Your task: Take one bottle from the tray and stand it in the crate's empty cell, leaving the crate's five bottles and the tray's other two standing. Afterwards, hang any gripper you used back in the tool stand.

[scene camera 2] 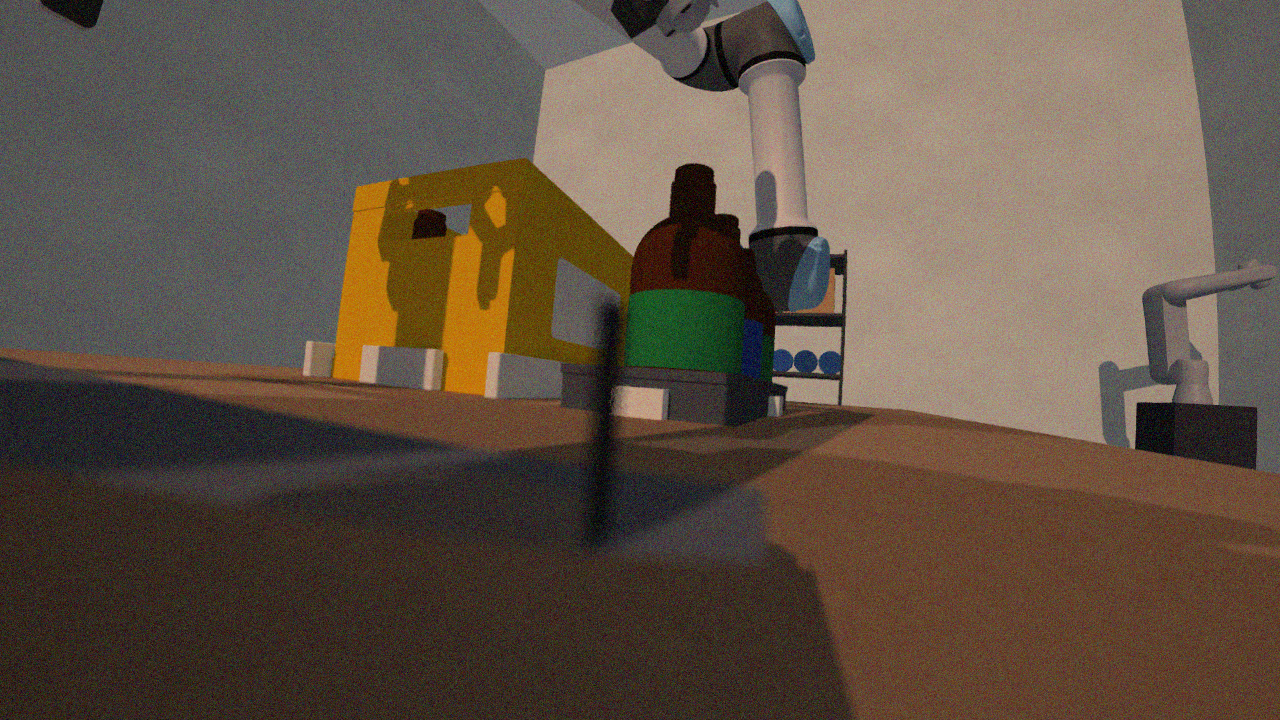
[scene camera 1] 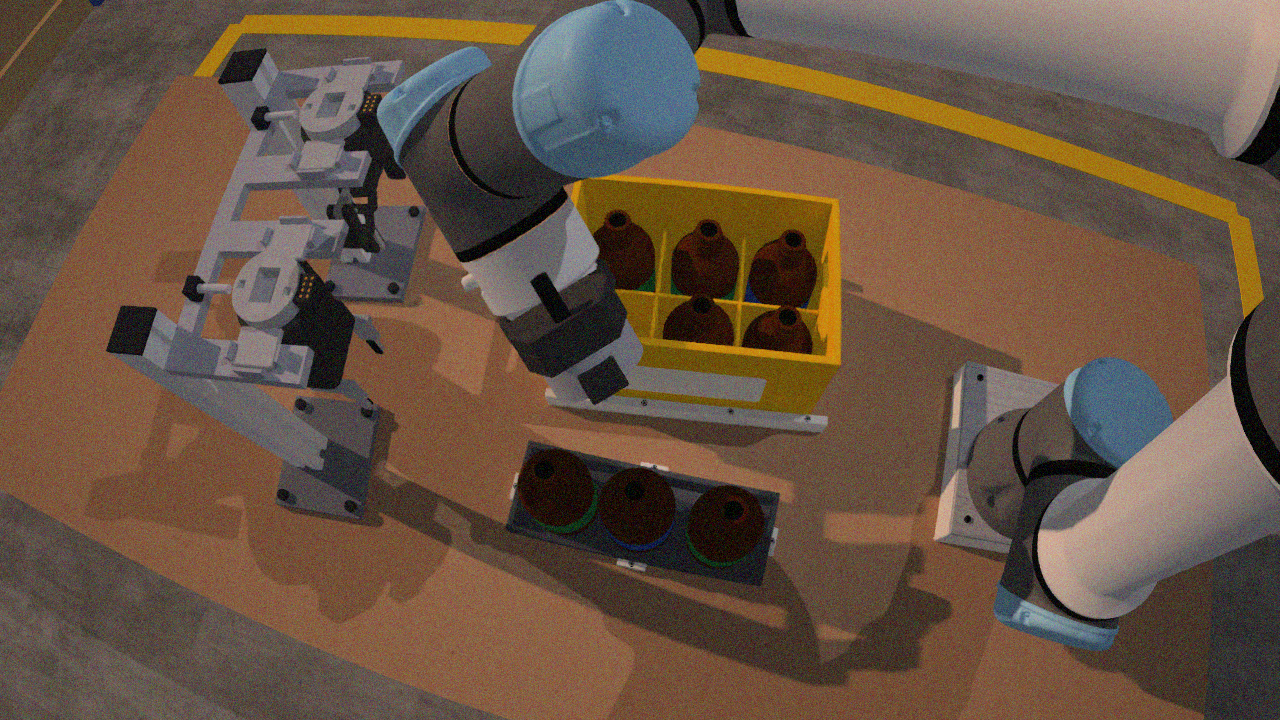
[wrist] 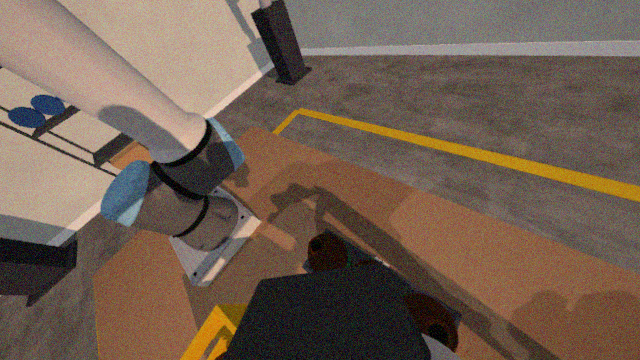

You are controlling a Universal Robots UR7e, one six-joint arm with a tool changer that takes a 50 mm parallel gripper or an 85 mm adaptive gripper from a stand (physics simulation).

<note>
In view: a blue-labelled bottle [scene camera 1: 637, 506], a black gripper [scene camera 1: 279, 299], a green-labelled bottle [scene camera 1: 725, 523], a green-labelled bottle [scene camera 1: 705, 261], a green-labelled bottle [scene camera 1: 628, 250], a blue-labelled bottle [scene camera 1: 783, 272], a blue-labelled bottle [scene camera 1: 782, 330], a green-labelled bottle [scene camera 2: 686, 308], a tool stand [scene camera 2: 402, 492] and a white rail [scene camera 1: 668, 409].
The tool stand is seen too in scene camera 1 [scene camera 1: 327, 446]. Scene camera 2 misses the black gripper: it is out of frame. The wrist view does not show the black gripper: it is out of frame.
</note>
